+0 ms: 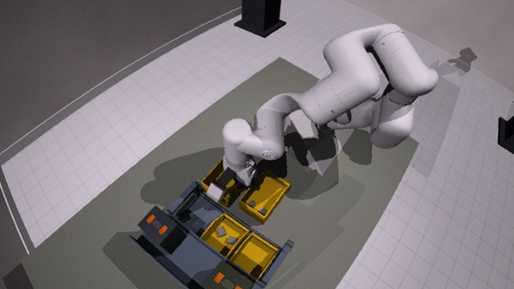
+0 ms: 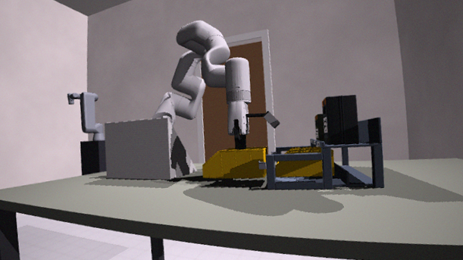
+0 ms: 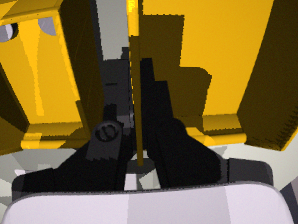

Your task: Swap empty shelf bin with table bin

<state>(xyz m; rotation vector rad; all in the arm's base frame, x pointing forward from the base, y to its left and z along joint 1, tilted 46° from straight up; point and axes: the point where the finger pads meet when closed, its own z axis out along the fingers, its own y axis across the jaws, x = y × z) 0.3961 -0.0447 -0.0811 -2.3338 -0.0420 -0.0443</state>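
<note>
Right now the shelf's front bar is 9 cm ahead of my hand, 7 cm to the left of it and 8 cm below it. From my hand the other things lie so: black box (28 cm ahead, 4 cm to the right, 8 cm above).
</note>
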